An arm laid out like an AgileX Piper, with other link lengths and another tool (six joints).
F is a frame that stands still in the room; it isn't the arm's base.
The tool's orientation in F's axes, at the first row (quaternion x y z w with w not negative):
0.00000, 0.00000, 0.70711, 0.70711
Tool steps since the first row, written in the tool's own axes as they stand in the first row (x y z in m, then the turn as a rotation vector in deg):
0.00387, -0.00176, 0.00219, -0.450, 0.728, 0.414
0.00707, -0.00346, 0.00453, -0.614, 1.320, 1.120
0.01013, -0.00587, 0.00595, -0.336, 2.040, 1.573
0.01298, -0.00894, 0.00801, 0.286, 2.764, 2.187
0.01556, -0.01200, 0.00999, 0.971, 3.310, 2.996
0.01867, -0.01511, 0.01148, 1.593, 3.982, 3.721
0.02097, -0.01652, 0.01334, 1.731, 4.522, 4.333
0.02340, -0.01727, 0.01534, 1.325, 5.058, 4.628
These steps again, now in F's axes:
0.00176, 0.00387, 0.00219, -0.728, -0.450, 0.414
0.00346, 0.00707, 0.00453, -1.320, -0.614, 1.120
0.00587, 0.01013, 0.00595, -2.040, -0.336, 1.573
0.00894, 0.01298, 0.00801, -2.764, 0.286, 2.187
0.01200, 0.01556, 0.00999, -3.310, 0.971, 2.996
0.01511, 0.01867, 0.01148, -3.982, 1.593, 3.721
0.01652, 0.02097, 0.01334, -4.522, 1.731, 4.333
0.01727, 0.02340, 0.01534, -5.058, 1.325, 4.628

